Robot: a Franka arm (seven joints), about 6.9 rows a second.
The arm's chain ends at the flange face. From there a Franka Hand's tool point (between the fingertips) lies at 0.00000 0.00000 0.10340 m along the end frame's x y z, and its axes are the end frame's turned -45 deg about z.
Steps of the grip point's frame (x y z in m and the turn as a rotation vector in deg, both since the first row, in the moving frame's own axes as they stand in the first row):
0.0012 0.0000 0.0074 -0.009 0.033 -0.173
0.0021 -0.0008 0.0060 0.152 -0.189 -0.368
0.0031 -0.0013 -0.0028 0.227 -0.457 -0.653
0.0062 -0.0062 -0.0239 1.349 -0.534 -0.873
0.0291 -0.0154 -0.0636 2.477 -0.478 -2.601
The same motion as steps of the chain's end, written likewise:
0.0008 -0.0008 0.0074 0.017 0.030 -0.173
0.0014 -0.0021 0.0060 -0.026 -0.241 -0.368
0.0021 -0.0034 -0.0028 -0.163 -0.484 -0.653
0.0024 -0.0077 -0.0239 0.576 -1.331 -0.873
0.0135 -0.0290 -0.0635 1.414 -2.090 -2.601

